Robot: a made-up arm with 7 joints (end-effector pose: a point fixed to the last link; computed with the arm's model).
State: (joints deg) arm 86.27 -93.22 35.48 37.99 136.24 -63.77 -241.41
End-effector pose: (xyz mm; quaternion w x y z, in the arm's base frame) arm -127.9 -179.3 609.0 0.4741 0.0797 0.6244 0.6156
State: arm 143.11 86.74 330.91 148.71 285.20 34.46 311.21
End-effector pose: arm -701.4 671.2 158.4 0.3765 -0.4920 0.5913 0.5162
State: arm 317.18 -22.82 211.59 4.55 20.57 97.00 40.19
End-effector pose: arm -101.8 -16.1 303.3 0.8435 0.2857 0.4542 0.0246
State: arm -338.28 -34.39 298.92 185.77 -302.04 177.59 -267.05
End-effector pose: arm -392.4 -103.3 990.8 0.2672 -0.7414 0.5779 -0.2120
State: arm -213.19 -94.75 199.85 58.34 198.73 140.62 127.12
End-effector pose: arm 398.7 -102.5 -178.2 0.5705 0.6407 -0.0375 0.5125
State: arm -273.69 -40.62 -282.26 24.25 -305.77 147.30 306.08
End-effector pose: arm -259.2 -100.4 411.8 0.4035 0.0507 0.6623 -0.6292
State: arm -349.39 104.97 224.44 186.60 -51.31 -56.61 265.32
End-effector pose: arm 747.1 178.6 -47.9 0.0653 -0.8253 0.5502 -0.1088
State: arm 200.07 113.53 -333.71 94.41 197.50 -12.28 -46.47
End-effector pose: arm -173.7 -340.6 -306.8 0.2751 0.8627 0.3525 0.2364
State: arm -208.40 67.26 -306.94 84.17 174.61 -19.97 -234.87
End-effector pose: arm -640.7 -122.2 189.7 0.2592 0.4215 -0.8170 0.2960
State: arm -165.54 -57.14 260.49 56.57 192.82 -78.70 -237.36
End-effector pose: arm 145.9 401.6 438.5 0.4329 -0.1465 -0.7804 0.4268
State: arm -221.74 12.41 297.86 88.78 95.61 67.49 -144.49
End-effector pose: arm -0.1 635.7 795.7 0.4790 0.0887 -0.7475 -0.4517
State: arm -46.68 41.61 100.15 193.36 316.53 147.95 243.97
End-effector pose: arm 394.9 -453.0 885.0 0.0920 -0.5419 -0.7532 -0.3614
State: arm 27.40 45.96 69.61 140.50 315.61 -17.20 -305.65
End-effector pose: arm 490.9 531.6 952.3 0.7969 -0.4264 -0.0354 -0.4265
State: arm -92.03 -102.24 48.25 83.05 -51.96 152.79 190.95
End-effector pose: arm 278.1 501.2 562.5 0.0119 0.7895 0.1595 -0.5925
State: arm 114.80 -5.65 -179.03 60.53 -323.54 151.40 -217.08
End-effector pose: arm 231.3 -339.7 581.6 0.2133 -0.0787 -0.6313 -0.7415
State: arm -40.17 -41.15 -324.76 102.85 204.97 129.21 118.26
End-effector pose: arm -35.6 290.0 1122.7 0.3227 -0.5673 -0.3447 0.6747
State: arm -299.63 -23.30 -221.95 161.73 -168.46 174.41 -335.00
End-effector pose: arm -170.9 -270.4 1084.6 0.2316 -0.9264 -0.0153 -0.2965
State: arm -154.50 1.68 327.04 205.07 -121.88 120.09 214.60
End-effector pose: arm 240.5 50.7 1114.1 0.1896 -0.0389 0.9022 0.3856
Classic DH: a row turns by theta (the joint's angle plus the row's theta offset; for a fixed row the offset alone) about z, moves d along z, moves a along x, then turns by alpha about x. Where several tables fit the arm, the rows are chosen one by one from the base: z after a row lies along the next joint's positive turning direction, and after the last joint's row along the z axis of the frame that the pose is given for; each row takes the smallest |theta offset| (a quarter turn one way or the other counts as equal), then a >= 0, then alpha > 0; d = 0 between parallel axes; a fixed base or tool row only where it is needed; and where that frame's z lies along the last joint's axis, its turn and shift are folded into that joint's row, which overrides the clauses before.
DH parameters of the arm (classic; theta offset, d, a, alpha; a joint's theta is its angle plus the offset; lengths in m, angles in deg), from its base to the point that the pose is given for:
joint 1: 0 0.326 0 -90
joint 2: 0 0 0 90
joint 3: 0 0.464 0.062 90
joint 4: 0 0 0.091 90
joint 5: 0 0.404 0 90
joint 6: 0 0 0.069 -90
joint 7: 0 0.088 0 0

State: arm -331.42 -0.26 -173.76 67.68 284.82 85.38 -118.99
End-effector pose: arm -483.9 -239.6 670.1 0.4890 -0.7950 0.0376 0.3570
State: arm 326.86 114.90 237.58 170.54 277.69 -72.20 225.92
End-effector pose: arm 572.7 -459.0 -98.9 0.2291 0.7543 -0.6152 -0.0066
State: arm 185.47 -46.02 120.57 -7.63 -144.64 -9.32 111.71
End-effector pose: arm 25.1 7.8 278.3 0.0074 -0.8753 0.2202 0.4305
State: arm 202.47 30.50 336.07 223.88 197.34 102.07 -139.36
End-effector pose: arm 30.6 -127.5 1081.1 0.4140 0.2308 0.7987 0.3706
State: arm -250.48 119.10 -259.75 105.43 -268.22 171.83 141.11
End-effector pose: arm -523.2 482.1 138.4 0.6218 -0.4178 0.5250 -0.4040
